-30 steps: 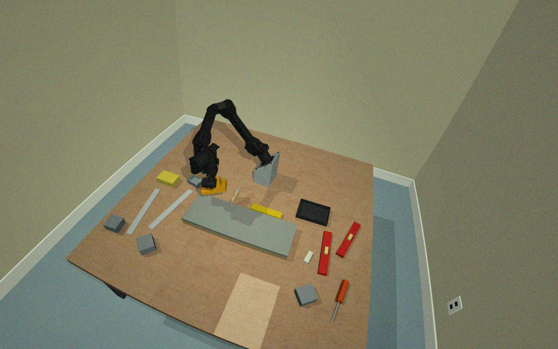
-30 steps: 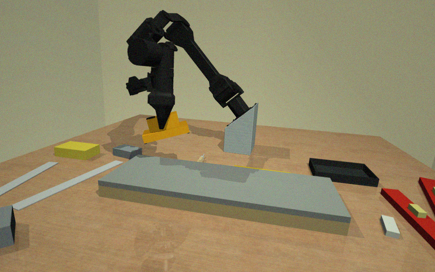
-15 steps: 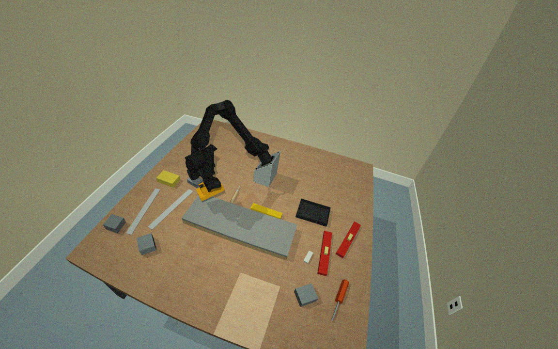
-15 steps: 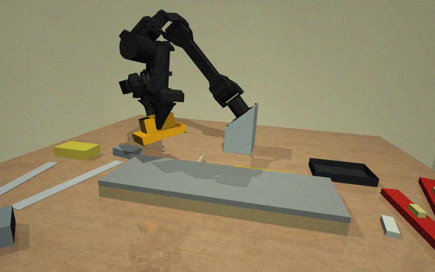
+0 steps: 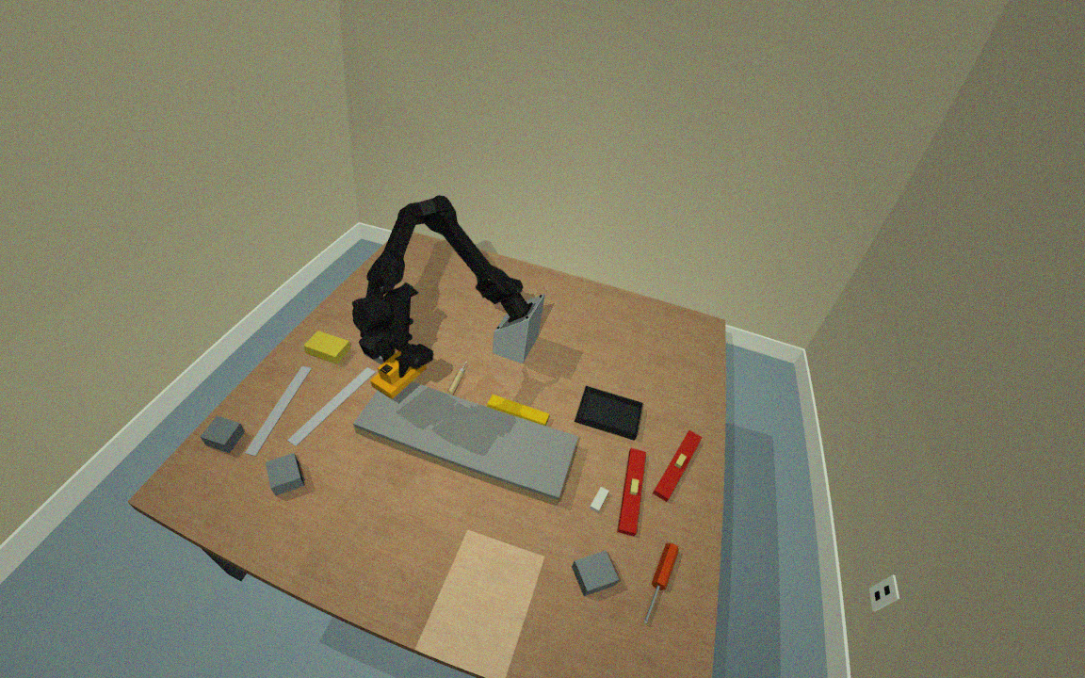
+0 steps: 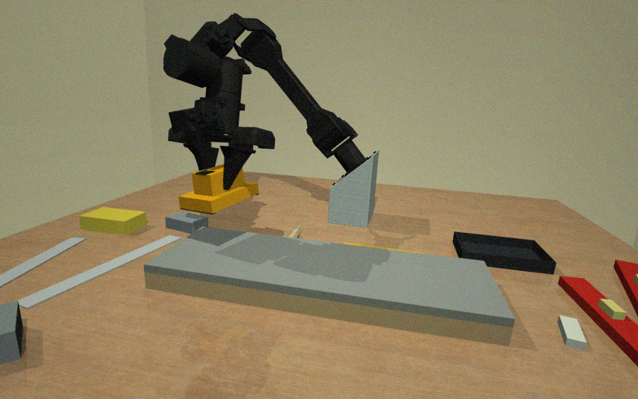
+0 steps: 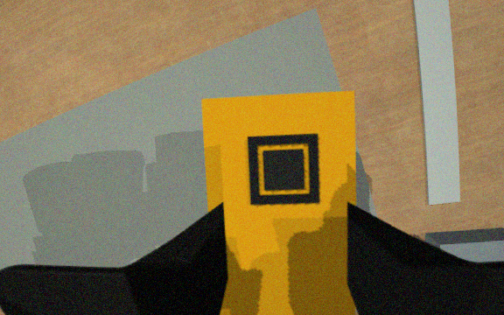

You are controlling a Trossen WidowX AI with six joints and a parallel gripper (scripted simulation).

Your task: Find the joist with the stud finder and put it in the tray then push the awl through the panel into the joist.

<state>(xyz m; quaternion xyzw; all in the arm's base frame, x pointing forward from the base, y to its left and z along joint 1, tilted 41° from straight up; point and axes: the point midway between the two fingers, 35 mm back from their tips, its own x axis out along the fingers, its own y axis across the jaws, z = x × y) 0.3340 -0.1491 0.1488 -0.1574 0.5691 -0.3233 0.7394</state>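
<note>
Now: gripper tip 29 cm to the right of the thin yellow bar, 13 cm above it and 10 cm past it. The rest, counted from my gripper tip: awl: 17 cm behind, 13 cm below, 10 cm to the left; then grey block: 15 cm behind, 14 cm to the right, 13 cm below; then yellow stud finder: 2 cm above, 1 cm ahead.
</note>
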